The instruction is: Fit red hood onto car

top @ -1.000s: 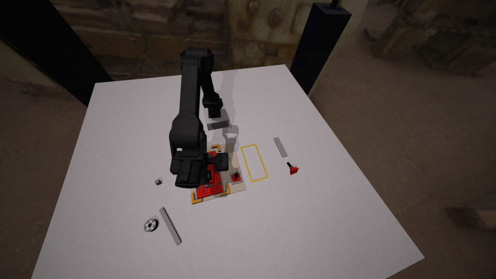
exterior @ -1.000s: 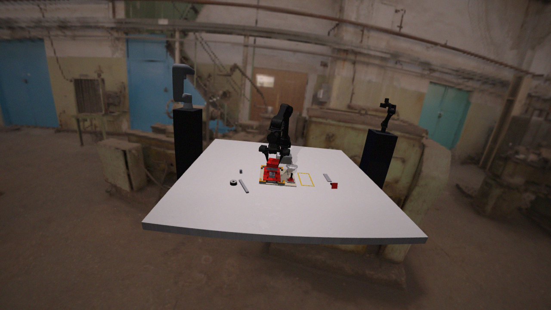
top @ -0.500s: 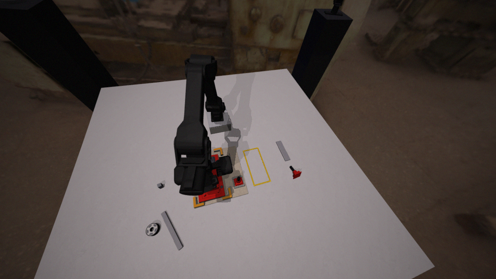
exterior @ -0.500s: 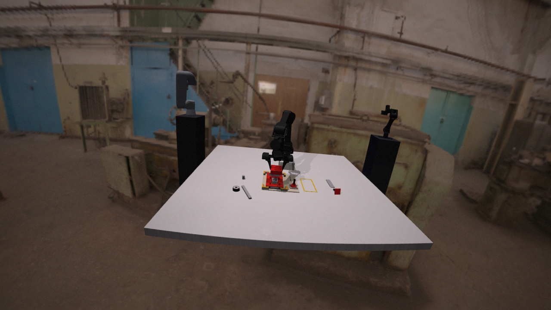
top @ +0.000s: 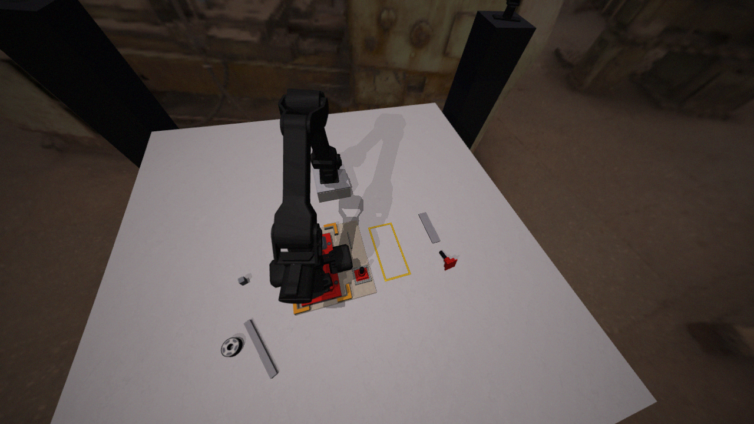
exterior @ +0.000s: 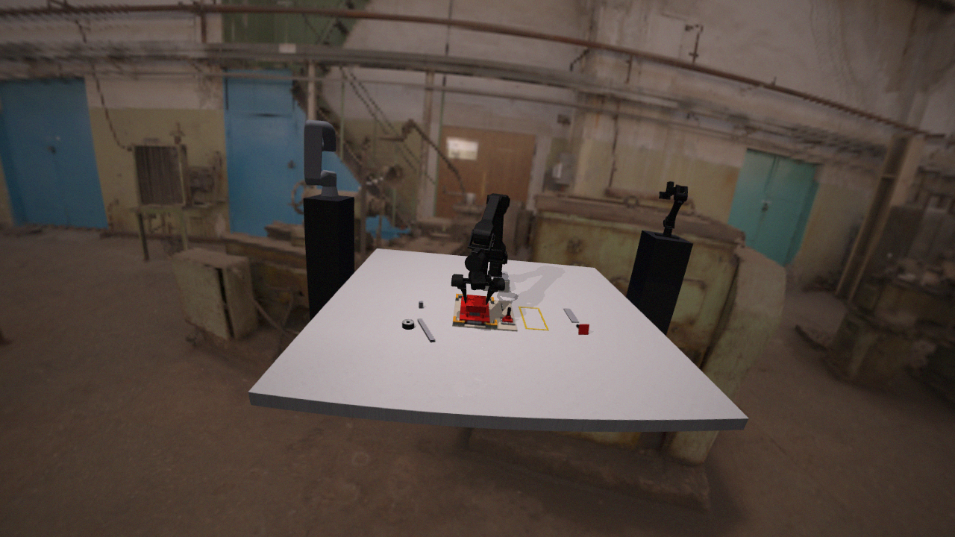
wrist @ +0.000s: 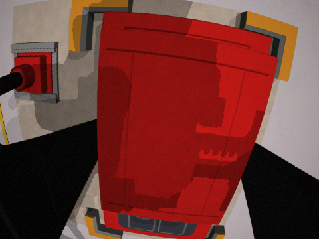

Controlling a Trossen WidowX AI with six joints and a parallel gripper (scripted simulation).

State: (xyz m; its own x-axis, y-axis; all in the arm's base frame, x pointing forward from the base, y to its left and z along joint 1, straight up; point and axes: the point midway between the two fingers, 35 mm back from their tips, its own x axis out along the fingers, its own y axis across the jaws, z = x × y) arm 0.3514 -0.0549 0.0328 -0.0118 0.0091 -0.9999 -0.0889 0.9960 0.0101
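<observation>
The red hood is 1 cm above my gripper tip. Also, from my gripper tip: grey engine block: 3 cm below; wheel: 13 cm ahead, 21 cm to the right, 5 cm below.
</observation>
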